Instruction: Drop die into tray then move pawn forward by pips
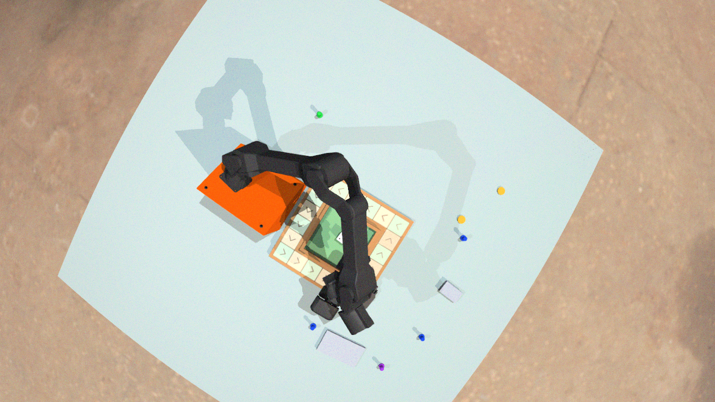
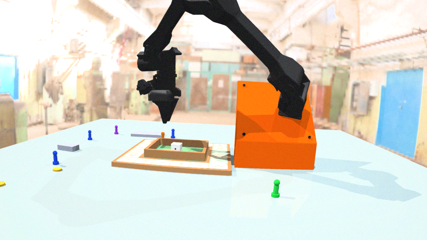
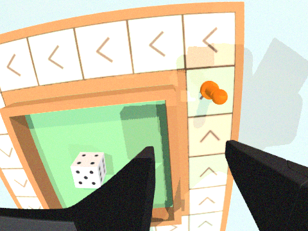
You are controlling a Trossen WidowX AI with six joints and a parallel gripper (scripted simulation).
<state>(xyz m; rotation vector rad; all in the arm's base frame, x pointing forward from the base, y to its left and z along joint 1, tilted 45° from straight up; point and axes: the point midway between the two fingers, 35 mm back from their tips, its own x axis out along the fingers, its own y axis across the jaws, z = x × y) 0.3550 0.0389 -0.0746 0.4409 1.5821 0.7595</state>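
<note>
The orange pawn is 20 mm ahead of my gripper tip, 30 mm to the right of it and 50 mm below it. Round my gripper tip: grey block 140 mm ahead, 170 mm to the right, 80 mm below; then green tray 60 mm behind, 70 mm to the left, 80 mm below; then white die 60 mm behind, 80 mm to the left, 60 mm below.
</note>
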